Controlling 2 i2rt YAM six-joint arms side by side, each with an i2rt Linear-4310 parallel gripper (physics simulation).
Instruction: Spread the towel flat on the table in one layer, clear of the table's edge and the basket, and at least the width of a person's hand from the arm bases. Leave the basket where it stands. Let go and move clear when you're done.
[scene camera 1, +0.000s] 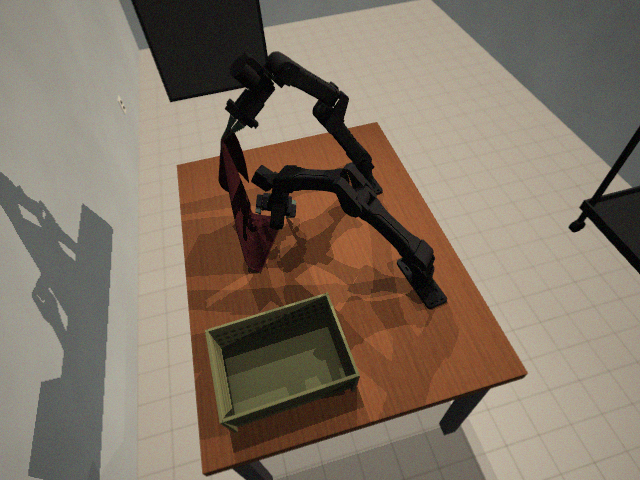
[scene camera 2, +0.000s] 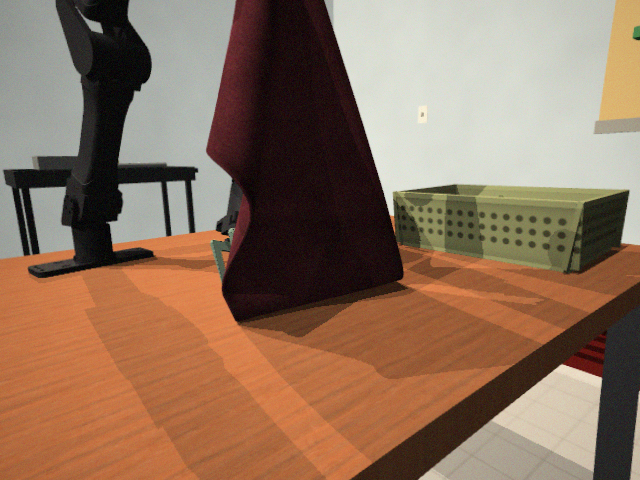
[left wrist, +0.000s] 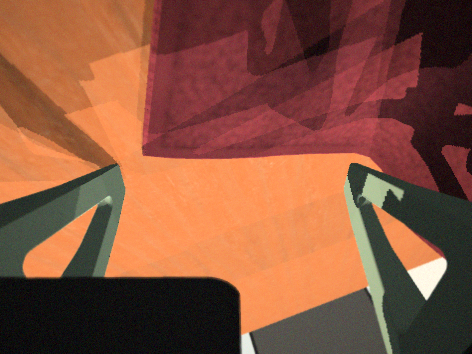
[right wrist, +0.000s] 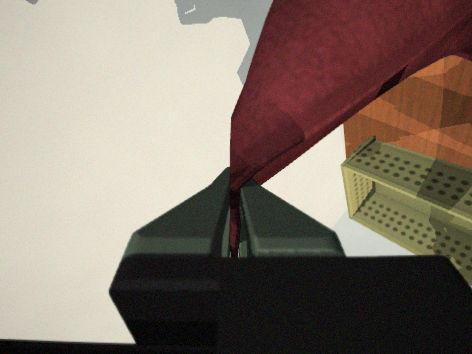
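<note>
The dark red towel (scene camera 1: 253, 242) (scene camera 2: 310, 155) (left wrist: 210, 100) (right wrist: 320, 75) hangs from high up as a narrow, folded drape. Its lower end touches the table (scene camera 1: 465, 351) (scene camera 2: 129, 413), and a lower part spreads toward the left gripper. My right gripper (scene camera 1: 226, 135) (right wrist: 234, 177) is shut on the towel's top, high above the table's far-left part in scene camera 1. My left gripper (scene camera 1: 276, 209) (scene camera 2: 224, 248) (left wrist: 234, 176) is open, low beside the towel's lower part. In the left wrist view, a straight towel edge and corner lie just beyond its fingertips. Scene camera 2 shows it partly hidden behind the towel.
The green basket (scene camera 1: 289, 399) (scene camera 2: 491, 222) (right wrist: 400, 167) stands upright near the table's front left in scene camera 1. The left arm's base (scene camera 1: 434, 297) is at the right side of the table. The table's left edge runs close past the towel.
</note>
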